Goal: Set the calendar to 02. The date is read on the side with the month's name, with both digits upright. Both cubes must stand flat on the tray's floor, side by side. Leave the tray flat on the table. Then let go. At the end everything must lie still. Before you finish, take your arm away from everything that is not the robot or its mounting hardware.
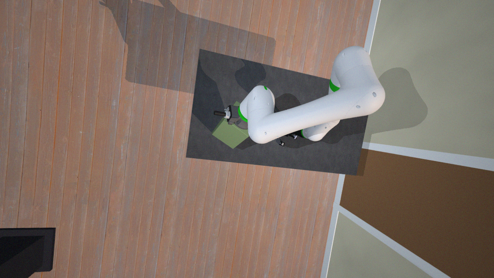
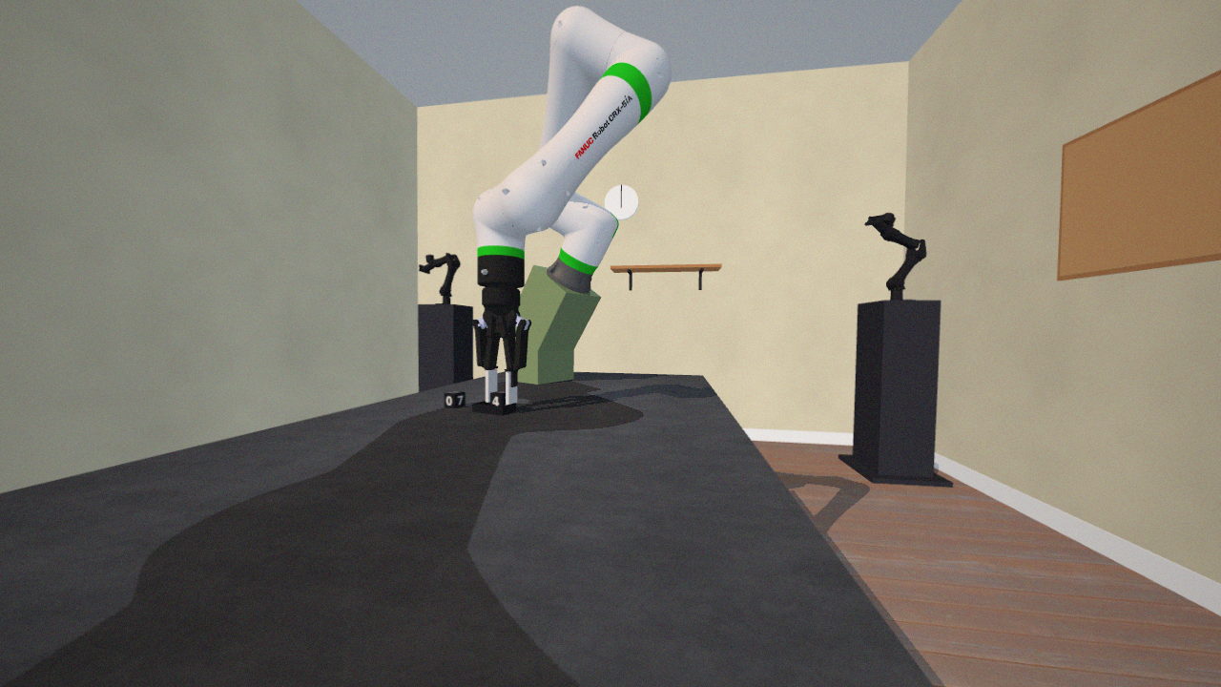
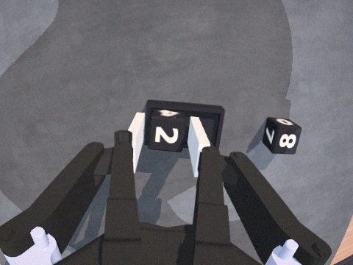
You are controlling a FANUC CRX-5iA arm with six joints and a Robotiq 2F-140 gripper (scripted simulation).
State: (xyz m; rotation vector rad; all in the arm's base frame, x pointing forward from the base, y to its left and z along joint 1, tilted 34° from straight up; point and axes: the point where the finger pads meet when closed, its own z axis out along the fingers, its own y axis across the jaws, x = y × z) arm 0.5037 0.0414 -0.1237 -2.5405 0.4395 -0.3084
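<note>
Right now my hand is 3 cm above the black number cube. From my hand the other things lie so: black tray 4 cm below, 2 cm to the right, 1 cm behind.
</note>
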